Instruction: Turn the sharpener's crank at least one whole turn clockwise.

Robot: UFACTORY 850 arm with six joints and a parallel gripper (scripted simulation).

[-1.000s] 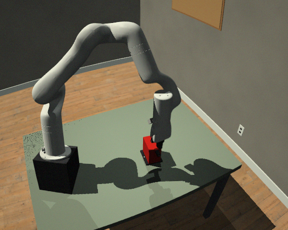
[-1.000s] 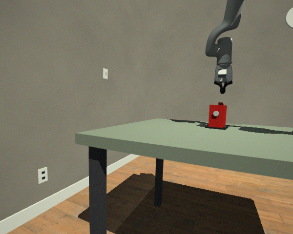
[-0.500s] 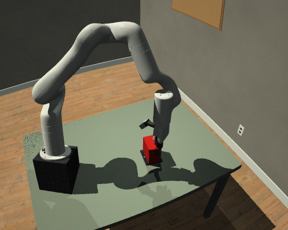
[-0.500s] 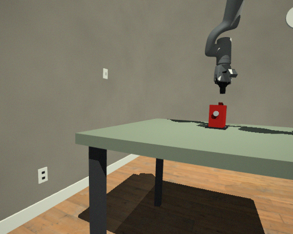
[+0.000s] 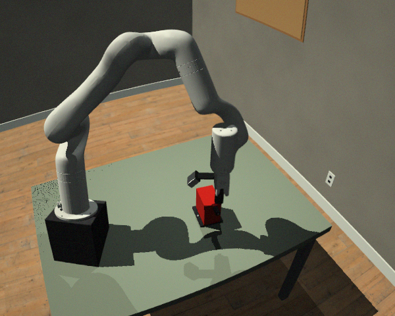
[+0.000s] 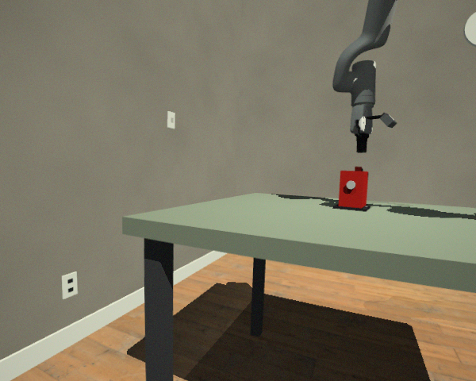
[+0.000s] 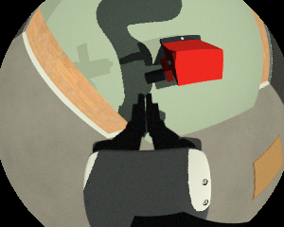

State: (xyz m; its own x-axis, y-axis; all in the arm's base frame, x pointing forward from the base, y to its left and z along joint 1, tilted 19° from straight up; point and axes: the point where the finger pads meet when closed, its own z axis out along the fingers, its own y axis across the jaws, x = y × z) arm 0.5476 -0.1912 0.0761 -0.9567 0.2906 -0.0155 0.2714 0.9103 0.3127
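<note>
Right now my hand is 9 cm above the knob and 2 cm to the right of it.
</note>
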